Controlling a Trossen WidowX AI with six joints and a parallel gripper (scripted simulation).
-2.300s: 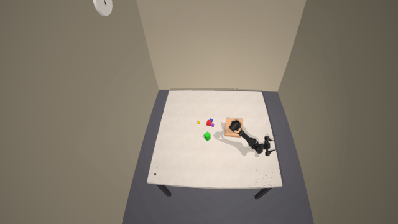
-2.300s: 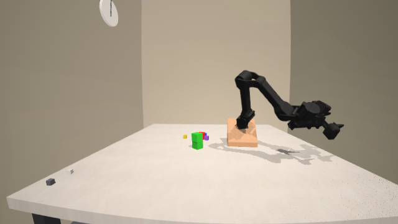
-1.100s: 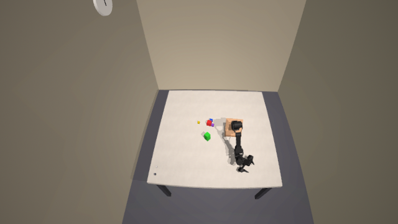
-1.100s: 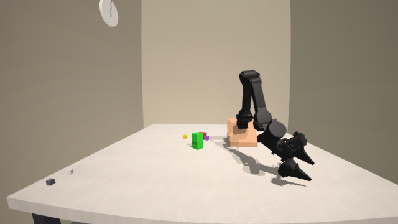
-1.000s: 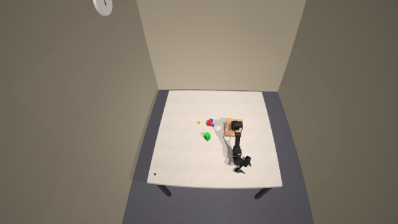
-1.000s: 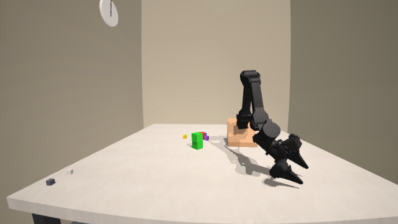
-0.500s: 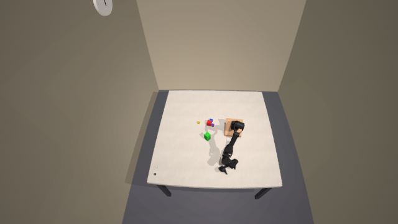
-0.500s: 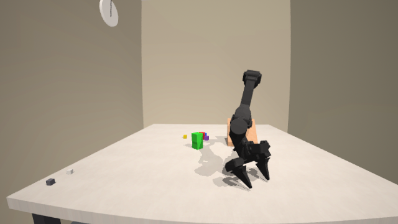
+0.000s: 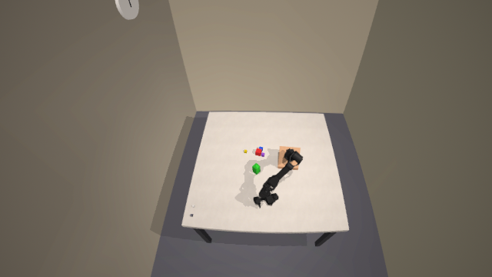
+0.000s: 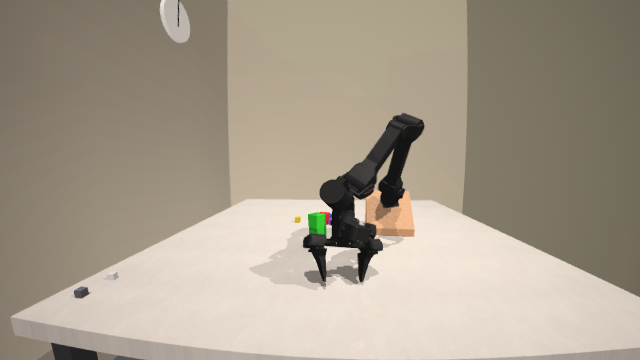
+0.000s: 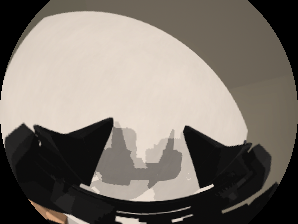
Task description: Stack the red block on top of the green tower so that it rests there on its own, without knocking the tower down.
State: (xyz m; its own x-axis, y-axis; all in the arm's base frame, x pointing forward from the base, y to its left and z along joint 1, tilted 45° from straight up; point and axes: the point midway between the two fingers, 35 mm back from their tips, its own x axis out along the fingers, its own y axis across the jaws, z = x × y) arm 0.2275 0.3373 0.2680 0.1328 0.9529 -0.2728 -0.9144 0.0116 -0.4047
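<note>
My gripper tip is 57 cm to the left of the blue cube and 3 cm short of it. Also, from my gripper tip: purple cube: 51 cm to the right, 1 cm ahead; then yellow cube: 55 cm to the right, 17 cm ahead.
</note>
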